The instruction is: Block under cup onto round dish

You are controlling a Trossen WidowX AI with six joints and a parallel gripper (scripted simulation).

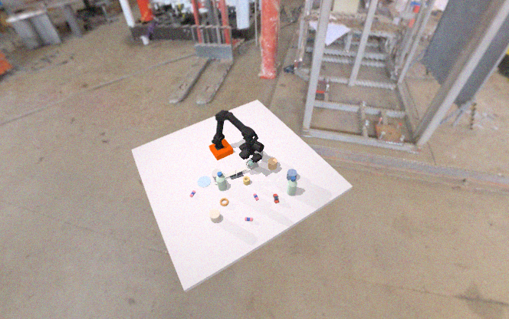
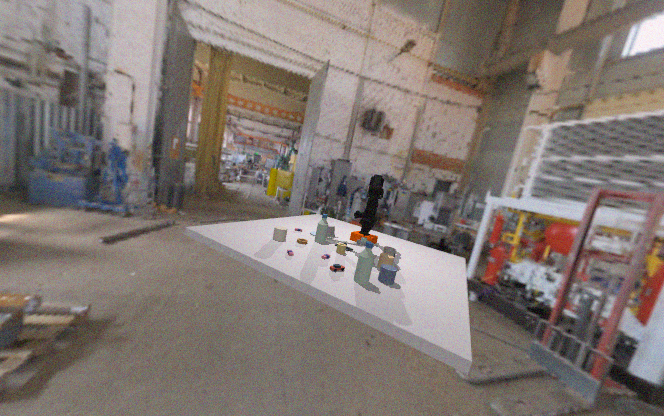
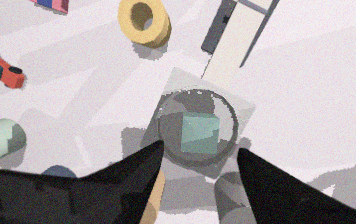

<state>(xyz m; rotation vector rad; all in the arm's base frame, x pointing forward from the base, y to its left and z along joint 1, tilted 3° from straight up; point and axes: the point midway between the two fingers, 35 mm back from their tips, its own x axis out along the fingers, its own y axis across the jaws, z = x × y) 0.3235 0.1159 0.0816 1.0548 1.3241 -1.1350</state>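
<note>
Now: the pale green block 3 cm below my gripper tip. Also, from my gripper tip: cup (14 cm to the left, 10 cm behind, 8 cm below); yellow spool (9 cm to the right, 9 cm below, 8 cm ahead); balance (12 cm to the right, 8 cm below, 2 cm behind).
</note>
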